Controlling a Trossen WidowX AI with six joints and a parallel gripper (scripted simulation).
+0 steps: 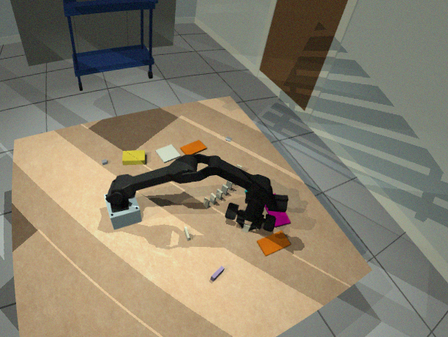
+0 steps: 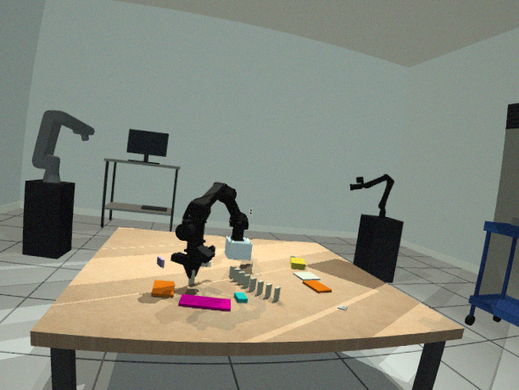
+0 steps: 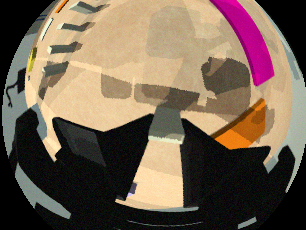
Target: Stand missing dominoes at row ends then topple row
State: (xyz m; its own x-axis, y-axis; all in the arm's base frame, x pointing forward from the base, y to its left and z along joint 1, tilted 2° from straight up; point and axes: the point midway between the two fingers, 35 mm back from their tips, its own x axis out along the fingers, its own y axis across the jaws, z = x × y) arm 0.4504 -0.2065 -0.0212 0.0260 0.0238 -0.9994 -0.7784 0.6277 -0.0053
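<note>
Now: the orange slab 9 cm ahead of my gripper tip, 9 cm to the right of it and 2 cm below it. The rest, counted from my gripper tip: teal block (12 cm ahead, 17 cm to the left, 2 cm below); then purple block (18 cm behind, 14 cm to the right, 1 cm below); then magenta slab (18 cm ahead, 5 cm to the left, 2 cm below).
</note>
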